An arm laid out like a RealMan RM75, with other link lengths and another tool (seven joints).
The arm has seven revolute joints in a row. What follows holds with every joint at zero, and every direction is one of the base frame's. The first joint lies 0.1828 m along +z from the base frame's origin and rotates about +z. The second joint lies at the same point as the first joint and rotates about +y. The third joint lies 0.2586 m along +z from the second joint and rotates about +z. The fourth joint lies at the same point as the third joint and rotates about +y. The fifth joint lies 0.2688 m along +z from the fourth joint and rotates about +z. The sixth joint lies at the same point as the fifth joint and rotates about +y. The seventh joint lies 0.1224 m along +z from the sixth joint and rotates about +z. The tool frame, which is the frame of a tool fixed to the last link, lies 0.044 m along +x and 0.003 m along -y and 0.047 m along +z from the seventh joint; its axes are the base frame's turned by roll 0, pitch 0.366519 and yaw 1.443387 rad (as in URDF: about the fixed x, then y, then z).
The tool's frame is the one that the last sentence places.
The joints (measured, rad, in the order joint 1, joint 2, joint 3, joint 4, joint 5, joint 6, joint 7), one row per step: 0.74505 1.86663 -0.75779 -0.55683 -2.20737 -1.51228 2.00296; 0.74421 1.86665 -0.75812 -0.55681 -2.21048 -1.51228 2.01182; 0.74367 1.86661 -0.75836 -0.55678 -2.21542 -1.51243 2.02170; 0.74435 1.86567 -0.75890 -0.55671 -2.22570 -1.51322 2.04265; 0.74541 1.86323 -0.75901 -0.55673 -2.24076 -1.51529 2.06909; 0.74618 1.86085 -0.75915 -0.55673 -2.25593 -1.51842 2.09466; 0.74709 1.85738 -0.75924 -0.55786 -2.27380 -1.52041 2.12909; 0.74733 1.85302 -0.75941 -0.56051 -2.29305 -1.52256 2.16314; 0.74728 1.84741 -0.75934 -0.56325 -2.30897 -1.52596 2.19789; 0.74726 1.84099 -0.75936 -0.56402 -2.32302 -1.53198 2.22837; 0.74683 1.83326 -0.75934 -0.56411 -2.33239 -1.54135 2.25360; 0.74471 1.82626 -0.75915 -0.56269 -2.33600 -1.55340 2.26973
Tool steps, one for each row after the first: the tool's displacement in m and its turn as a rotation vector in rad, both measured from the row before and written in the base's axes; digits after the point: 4 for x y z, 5 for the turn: 0.0006 -0.0008 -0.0001 -0.00258 -0.00078 -0.00966; 0.0007 -0.0009 0.0000 -0.00348 -0.00210 -0.01057; 0.0007 -0.0012 0.0004 -0.00702 -0.00480 -0.02051; 0.0013 -0.0015 0.0012 -0.00908 -0.00822 -0.02593; 0.0013 -0.0018 0.0012 -0.00970 -0.00824 -0.02536; 0.0015 -0.0016 0.0021 -0.00843 -0.01054 -0.03379; 0.0019 -0.0015 0.0029 -0.00695 -0.01331 -0.03343; 0.0015 -0.0013 0.0036 -0.00492 -0.01064 -0.03404; 0.0015 -0.0017 0.0035 -0.00666 -0.00880 -0.03082; 0.0011 -0.0018 0.0040 -0.00689 -0.00512 -0.02580; 0.0011 -0.0025 0.0032 -0.00818 0.00049 -0.01870
